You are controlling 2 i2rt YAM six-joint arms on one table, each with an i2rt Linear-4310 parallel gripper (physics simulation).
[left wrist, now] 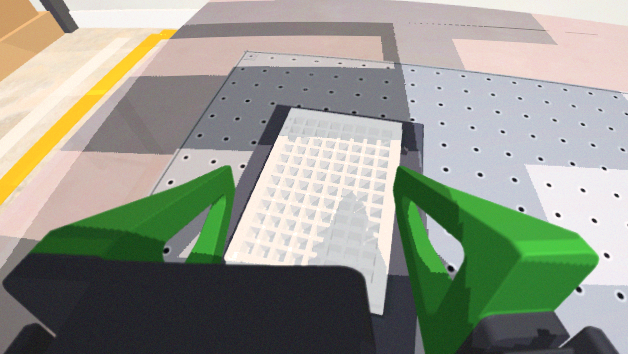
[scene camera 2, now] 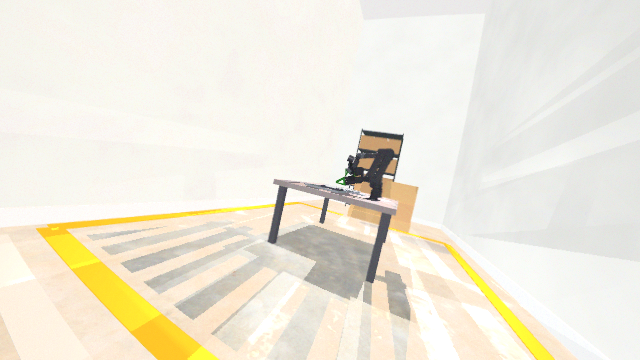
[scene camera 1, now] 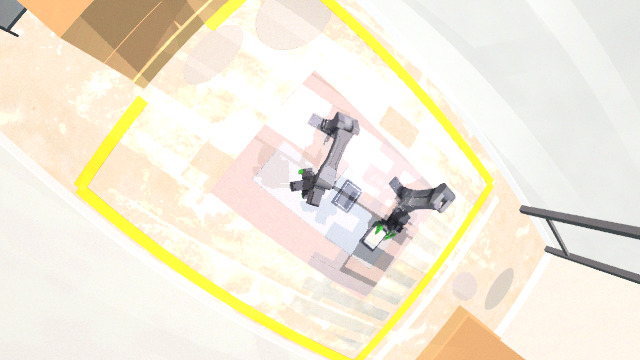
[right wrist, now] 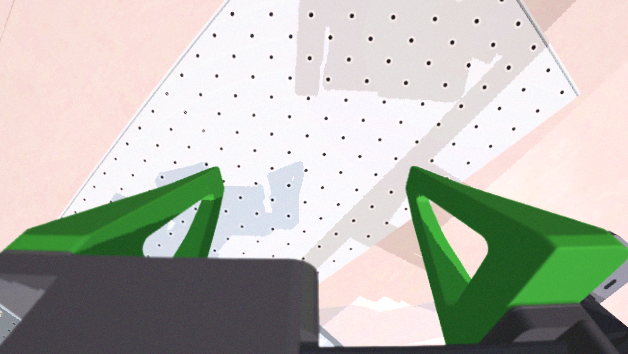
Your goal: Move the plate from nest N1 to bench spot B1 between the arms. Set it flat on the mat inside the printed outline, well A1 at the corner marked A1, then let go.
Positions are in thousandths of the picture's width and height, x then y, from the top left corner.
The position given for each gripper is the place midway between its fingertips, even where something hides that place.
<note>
The left gripper (left wrist: 499,501) is open, with nothing in its grasp. Also in view: a white well plate (left wrist: 517,558). The right gripper (right wrist: 501,501) is open, holding nothing.
The right wrist view misses the white well plate: it is out of frame.
</note>
